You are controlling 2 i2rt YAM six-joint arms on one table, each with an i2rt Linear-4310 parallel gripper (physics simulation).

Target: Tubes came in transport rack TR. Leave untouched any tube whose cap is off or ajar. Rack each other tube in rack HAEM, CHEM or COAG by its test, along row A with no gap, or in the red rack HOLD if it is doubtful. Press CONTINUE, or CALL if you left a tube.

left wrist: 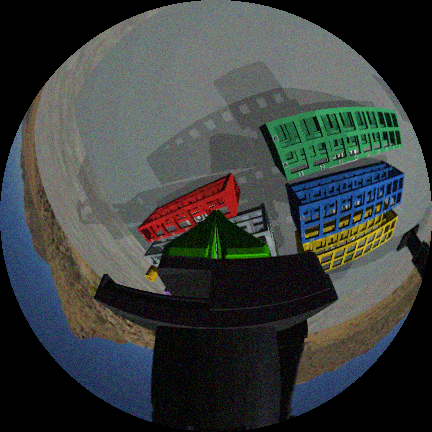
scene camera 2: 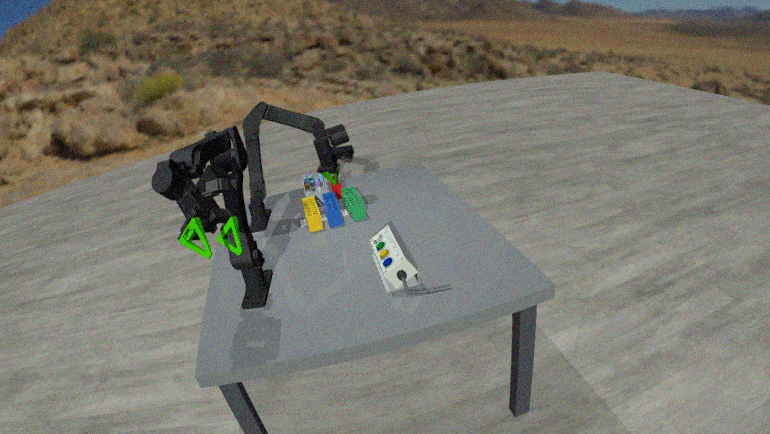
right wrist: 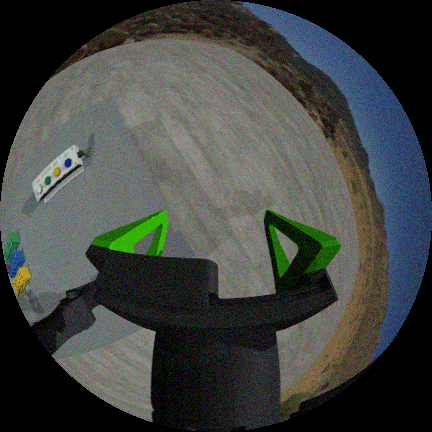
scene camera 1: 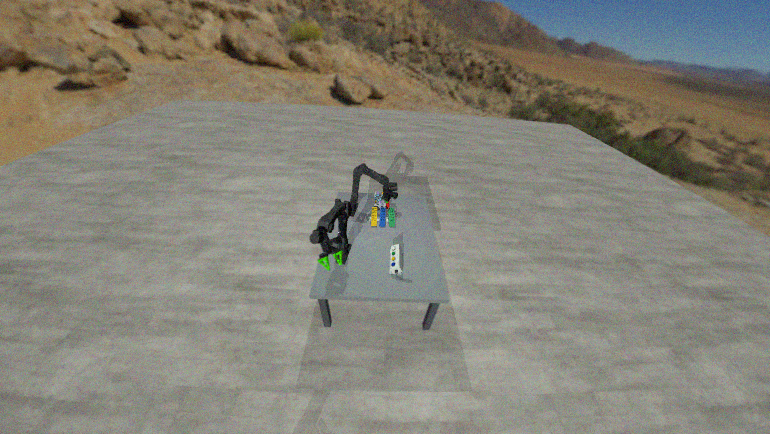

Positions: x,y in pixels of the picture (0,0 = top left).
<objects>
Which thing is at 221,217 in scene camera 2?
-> My right gripper.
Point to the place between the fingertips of my right gripper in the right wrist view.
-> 215,214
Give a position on a white button box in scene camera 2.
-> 397,271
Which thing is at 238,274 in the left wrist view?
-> My left gripper.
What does my right gripper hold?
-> Nothing.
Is my right gripper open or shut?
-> Open.
</objects>
